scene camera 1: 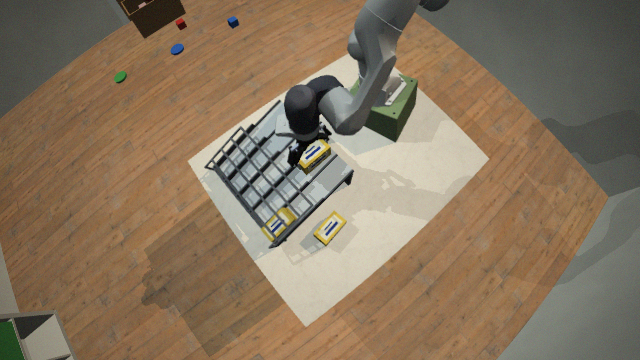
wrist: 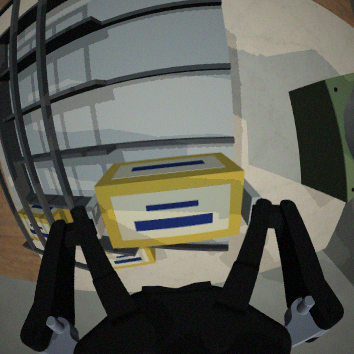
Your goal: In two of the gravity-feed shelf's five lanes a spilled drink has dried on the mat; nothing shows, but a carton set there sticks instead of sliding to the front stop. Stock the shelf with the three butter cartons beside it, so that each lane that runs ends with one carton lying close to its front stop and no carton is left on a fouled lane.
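My gripper [scene camera 1: 311, 146] [wrist: 169, 183] is shut on a yellow-and-white butter carton [scene camera 1: 315, 156] [wrist: 172, 207], held across its length over the rear part of the grey five-lane shelf [scene camera 1: 334, 176] [wrist: 170, 110]. In the scene view it appears over the second lane from the lower-right side; whether its underside touches the lane is hidden. A second carton [scene camera 1: 279, 224] [wrist: 42, 222] lies in the lower-right outer lane, close to the front stop, under the bars. The third carton [scene camera 1: 330, 228] [wrist: 134, 258] lies on the mat beside the shelf.
Dark bars [scene camera 1: 260, 162] [wrist: 44, 90] cross over the front part of the shelf, and low dividers [wrist: 175, 68] separate its lanes. The green robot base [scene camera 1: 395, 112] [wrist: 325, 135] stands behind the shelf on the cream mat [scene camera 1: 440, 170]. Small coloured items lie far off on the wooden floor.
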